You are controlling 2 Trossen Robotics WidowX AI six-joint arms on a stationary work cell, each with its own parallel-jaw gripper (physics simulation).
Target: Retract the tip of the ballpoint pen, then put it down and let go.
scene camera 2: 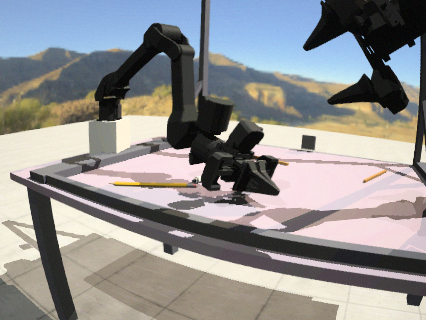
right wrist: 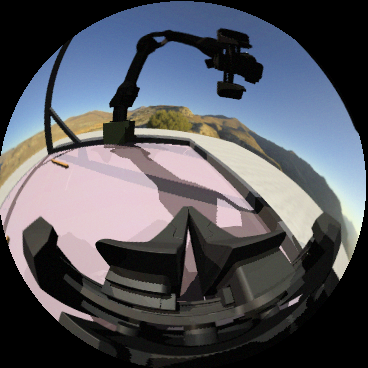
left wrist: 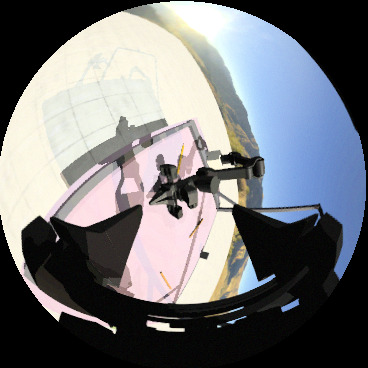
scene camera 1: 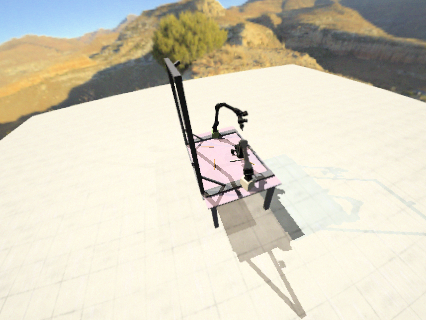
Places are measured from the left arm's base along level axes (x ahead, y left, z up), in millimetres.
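Where they show: left gripper, between the fingertips: (scene camera 2: 316, 74) (right wrist: 246, 67) (left wrist: 188, 209) (scene camera 1: 242, 129); right gripper, between the fingertips: (scene camera 2: 278, 193) (right wrist: 186, 210) (left wrist: 148, 203); left arm's base, origin of its link: (right wrist: 119, 120) (scene camera 1: 215, 131); right arm's base, origin of its link: (scene camera 2: 109, 119) (left wrist: 221, 159) (scene camera 1: 248, 178).
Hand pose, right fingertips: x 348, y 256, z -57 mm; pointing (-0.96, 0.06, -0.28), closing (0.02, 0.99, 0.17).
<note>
Things, the pixels of their top centre, and the offset from my right fingertips. "pt": a spot on its surface instead. Level surfaces: height alone.
- small grey-white end, a spot on its surface: (scene camera 2: 195, 180) pt dx +201, dy -2, dz -19 mm
- table, height of its surface: dz -27 mm
- yellow pencil, centre of its top: (scene camera 2: 150, 182) (left wrist: 181, 158) dx +251, dy +81, dz -18 mm
- brown pencil, centre of its top: (scene camera 2: 263, 157) (left wrist: 197, 227) dx +232, dy -309, dz -20 mm
- short orange pencil, centre of its top: (scene camera 2: 376, 174) (right wrist: 57, 161) (left wrist: 166, 281) dx -110, dy -378, dz -20 mm
The ballpoint pen is mostly hidden in scene camera 2; a small grey-white end (scene camera 2: 195, 180) shows beside the right gripper, low at the table (scene camera 2: 325, 180). The pen's tip state cannot be told. My right gripper (scene camera 2: 276, 191) (left wrist: 148, 203) (right wrist: 186, 210) is shut with its fingertips together and nothing seen between them, low over the table around where the pen lies. My left gripper (scene camera 1: 244, 120) (scene camera 2: 318, 75) is open and empty, raised high above the table.
A yellow pencil (scene camera 2: 152, 184) (left wrist: 181, 157) lies beside the pen's visible end. A brown pencil (scene camera 2: 283, 162) (left wrist: 196, 228) lies behind the right gripper. A short orange pencil (scene camera 2: 375, 175) (left wrist: 165, 280) (right wrist: 60, 163) lies farther off. A dark frame rail (scene camera 2: 150, 210) borders the table.
</note>
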